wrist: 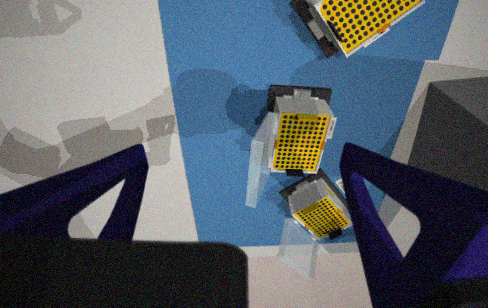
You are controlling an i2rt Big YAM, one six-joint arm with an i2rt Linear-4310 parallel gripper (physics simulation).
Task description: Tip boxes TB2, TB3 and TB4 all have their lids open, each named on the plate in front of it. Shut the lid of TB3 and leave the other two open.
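Frame: origin at the arm's base, x right, y ahead, z up, level; centimetres.
Seen in the pictures: gripper, fingertip midpoint: [243,154].
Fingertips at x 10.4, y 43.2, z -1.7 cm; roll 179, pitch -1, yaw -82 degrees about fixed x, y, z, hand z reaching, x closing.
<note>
Offsets run from my fingertips to a thing's top centre. "*": to the spot under its first point. Level surfaces: height alone.
My gripper [243,154] is open, with nothing between its fingers, which stand wide apart left and right of the view. The middle tip box @[dx -16.7, dy -12.4, dz -25.1 cm] [301,142] has a yellow rack of dark holes, and its clear lid @[* dx -16.3, dy -4.4, dz -18.1 cm] [255,172] hangs open on its left side. A lower tip box @[dx -34.8, dy -22.6, dz -25.1 cm] [321,217] sits turned, close below it, beside the right finger; its clear lid [299,248] stands open toward the bottom. A third tip box @[dx +5.9, dy -16.0, dz -25.1 cm] [367,22] is cut off at the top right, and its lid does not show. A white plate @[* dx -29.6, dy -26.6, dz -32.3 cm] [341,184] is partly behind the right finger; no name can be read.
The boxes are on a blue mat @[dz -32.5 cm] [200,165] over a pale table @[dz -32.8 cm] [100,65]. A large dark grey block [452,130] stands at the right edge, beside the mat. Shadows fall across the mat and the table at the left.
</note>
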